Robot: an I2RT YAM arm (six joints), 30 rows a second.
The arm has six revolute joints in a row. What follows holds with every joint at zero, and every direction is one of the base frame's. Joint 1 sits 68.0 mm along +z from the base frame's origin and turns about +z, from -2.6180 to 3.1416 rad. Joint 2 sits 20.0 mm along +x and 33.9 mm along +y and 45.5 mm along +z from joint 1 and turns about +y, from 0.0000 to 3.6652 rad. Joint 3 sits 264.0 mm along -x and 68.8 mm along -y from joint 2 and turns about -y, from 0.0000 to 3.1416 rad. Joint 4 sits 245.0 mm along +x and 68.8 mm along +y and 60.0 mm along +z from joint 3 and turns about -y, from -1.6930 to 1.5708 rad. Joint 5 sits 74.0 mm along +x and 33.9 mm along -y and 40.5 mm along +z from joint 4 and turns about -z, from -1.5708 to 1.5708 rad. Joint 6 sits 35.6 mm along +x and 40.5 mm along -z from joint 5 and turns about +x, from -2.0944 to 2.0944 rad. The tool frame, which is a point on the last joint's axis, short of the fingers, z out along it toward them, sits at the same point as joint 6; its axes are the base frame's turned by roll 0.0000, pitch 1.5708 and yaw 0.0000 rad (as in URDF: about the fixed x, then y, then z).
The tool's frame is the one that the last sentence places.
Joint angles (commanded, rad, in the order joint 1, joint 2, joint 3, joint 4, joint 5, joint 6), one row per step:
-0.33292 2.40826 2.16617 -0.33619 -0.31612 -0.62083
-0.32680 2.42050 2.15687 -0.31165 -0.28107 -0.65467
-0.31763 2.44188 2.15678 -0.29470 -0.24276 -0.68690
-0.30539 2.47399 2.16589 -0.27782 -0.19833 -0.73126
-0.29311 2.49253 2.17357 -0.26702 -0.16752 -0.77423
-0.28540 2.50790 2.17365 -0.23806 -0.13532 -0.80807
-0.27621 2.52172 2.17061 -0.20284 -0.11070 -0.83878
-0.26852 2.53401 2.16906 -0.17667 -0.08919 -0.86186
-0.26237 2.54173 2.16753 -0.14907 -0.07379 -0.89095
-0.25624 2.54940 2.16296 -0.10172 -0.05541 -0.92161
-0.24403 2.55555 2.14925 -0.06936 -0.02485 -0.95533
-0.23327 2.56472 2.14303 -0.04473 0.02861 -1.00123
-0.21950 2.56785 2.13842 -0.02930 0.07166 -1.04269
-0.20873 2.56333 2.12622 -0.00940 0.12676 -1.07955
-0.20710 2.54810 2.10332 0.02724 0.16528 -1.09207
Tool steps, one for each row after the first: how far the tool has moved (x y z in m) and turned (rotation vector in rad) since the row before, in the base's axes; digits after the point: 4 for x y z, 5 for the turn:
0.0031 0.0013 -0.0078 -0.04793 0.00272 -0.00562
0.0045 0.0026 -0.0103 -0.04579 0.01125 -0.00593
0.0063 0.0037 -0.0131 -0.05878 0.01516 -0.00102
0.0045 0.0048 -0.0067 -0.05221 0.00799 0.00998
0.0038 0.0023 -0.0059 -0.04908 -0.00498 -0.00093
0.0039 0.0035 -0.0055 -0.04352 -0.01047 0.00464
0.0031 0.0030 -0.0050 -0.03361 -0.00581 0.00129
0.0026 0.0024 -0.0023 -0.03708 -0.01139 0.00760
0.0033 0.0022 -0.0014 -0.04399 -0.02670 0.00487
0.0023 0.0057 -0.0051 -0.04608 -0.00252 0.00075
0.0021 0.0040 -0.0049 -0.06548 0.00651 -0.01604
0.0019 0.0063 -0.0018 -0.05609 0.00716 -0.00627
0.0004 0.0044 0.0004 -0.05760 0.00376 -0.02274
-0.0015 -0.0001 0.0044 -0.03239 -0.02091 -0.02816

